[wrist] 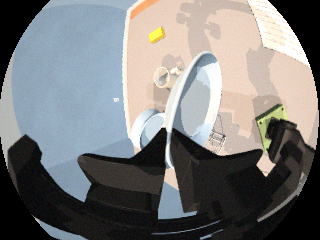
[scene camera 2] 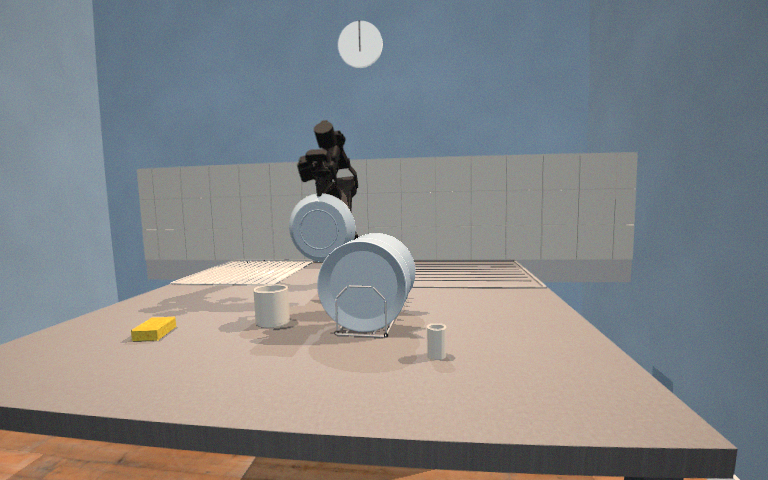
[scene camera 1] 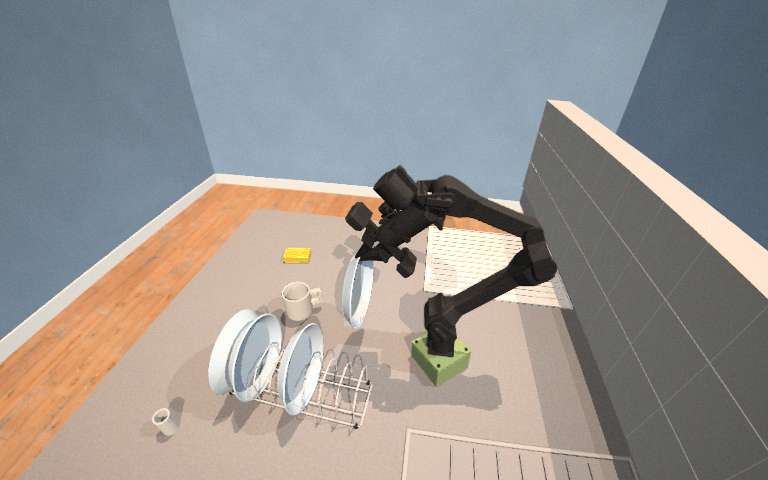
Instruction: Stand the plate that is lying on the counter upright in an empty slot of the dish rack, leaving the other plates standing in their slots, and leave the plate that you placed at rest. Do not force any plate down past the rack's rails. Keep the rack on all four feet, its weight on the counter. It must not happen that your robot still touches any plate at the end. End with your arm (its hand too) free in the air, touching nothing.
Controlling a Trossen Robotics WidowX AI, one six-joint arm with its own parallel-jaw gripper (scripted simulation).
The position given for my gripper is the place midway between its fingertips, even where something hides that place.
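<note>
My gripper [scene camera 1: 356, 258], [scene camera 2: 319, 197], [wrist: 167, 131] is visible in scene camera 1, scene camera 2 and the wrist view. A cream mug [scene camera 1: 301, 309], [scene camera 2: 271, 302] and a white slatted mat [scene camera 1: 456, 259], [scene camera 2: 238, 272] are visible in scene camera 1 and scene camera 2.
</note>
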